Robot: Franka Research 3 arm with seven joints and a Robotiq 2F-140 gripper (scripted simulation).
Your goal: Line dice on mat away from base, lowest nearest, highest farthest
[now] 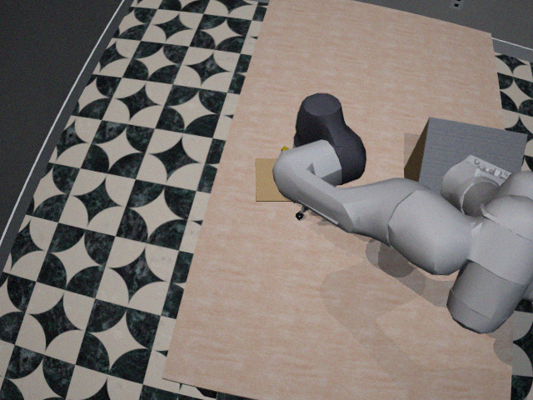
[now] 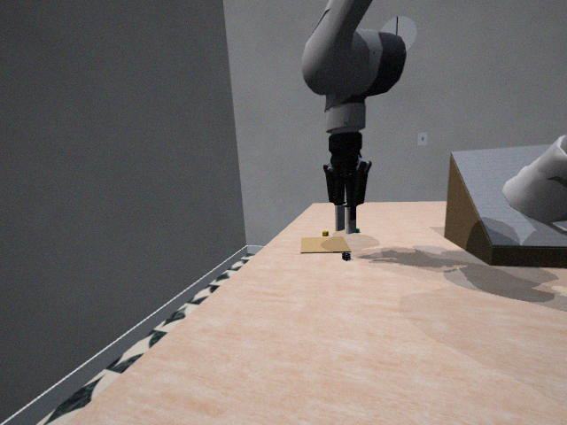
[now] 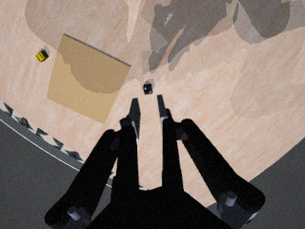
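Right now the black die is 100 mm below my hand. Round my hand: yellow die (70 mm ahead, 210 mm to the right, 100 mm below); green die (40 mm behind, 250 mm to the right, 100 mm below); tan mat (70 mm ahead, 110 mm to the right, 110 mm below).
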